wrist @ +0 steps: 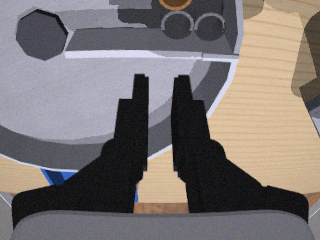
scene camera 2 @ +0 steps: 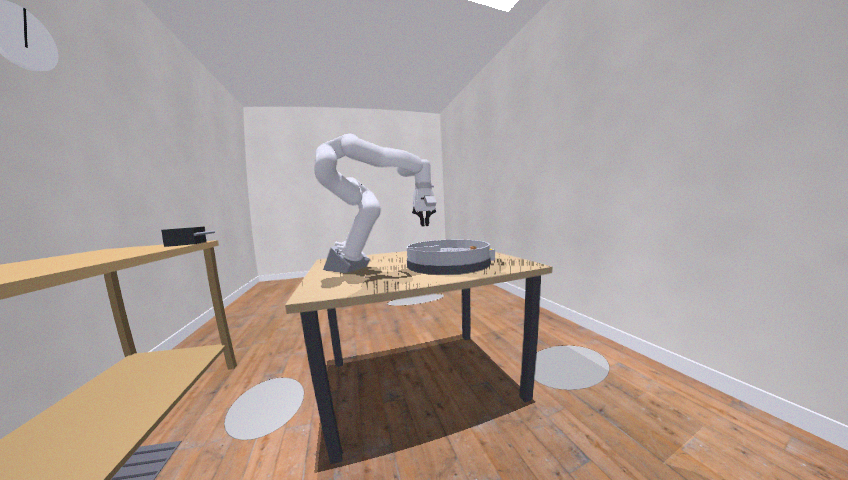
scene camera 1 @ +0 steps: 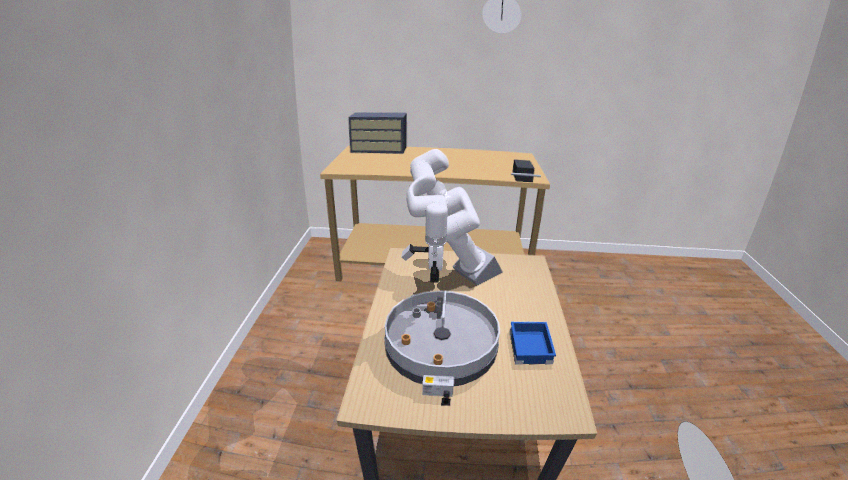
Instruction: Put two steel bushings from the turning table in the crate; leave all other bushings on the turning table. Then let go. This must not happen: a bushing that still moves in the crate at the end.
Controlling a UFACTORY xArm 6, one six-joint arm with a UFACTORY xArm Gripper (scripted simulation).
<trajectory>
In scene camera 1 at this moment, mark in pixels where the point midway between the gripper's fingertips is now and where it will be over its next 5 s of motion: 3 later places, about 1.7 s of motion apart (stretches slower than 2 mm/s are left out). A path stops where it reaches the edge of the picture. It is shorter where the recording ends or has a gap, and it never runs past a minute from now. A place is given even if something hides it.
My gripper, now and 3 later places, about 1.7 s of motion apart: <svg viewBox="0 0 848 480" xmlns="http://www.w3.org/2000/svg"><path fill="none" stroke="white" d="M434 280L428 294L428 301L428 305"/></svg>
</trajectory>
